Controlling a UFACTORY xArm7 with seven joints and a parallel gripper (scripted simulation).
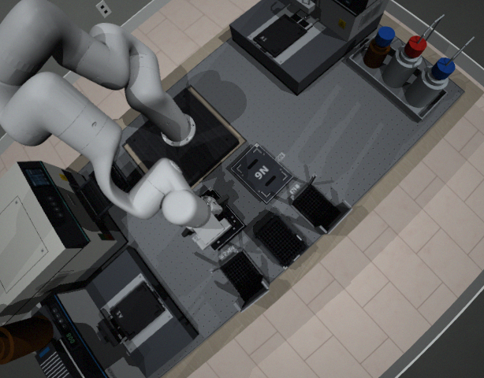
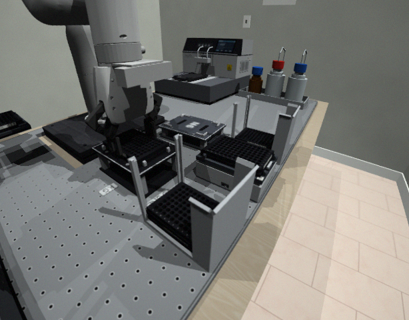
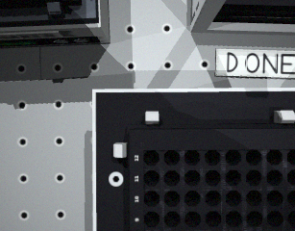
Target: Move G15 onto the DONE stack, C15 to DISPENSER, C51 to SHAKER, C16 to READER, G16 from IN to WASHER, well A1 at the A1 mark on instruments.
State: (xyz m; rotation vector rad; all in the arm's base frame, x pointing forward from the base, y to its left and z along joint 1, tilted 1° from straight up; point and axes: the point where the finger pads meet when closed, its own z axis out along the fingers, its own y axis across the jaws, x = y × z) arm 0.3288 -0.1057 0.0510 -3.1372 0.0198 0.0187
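Right now my hand is 20 mm above the RG nest. Also, from my hand: RG deck label: 80 mm to the right, 80 mm below; N6 nest: 10 mm behind, 210 mm to the left, 50 mm below.
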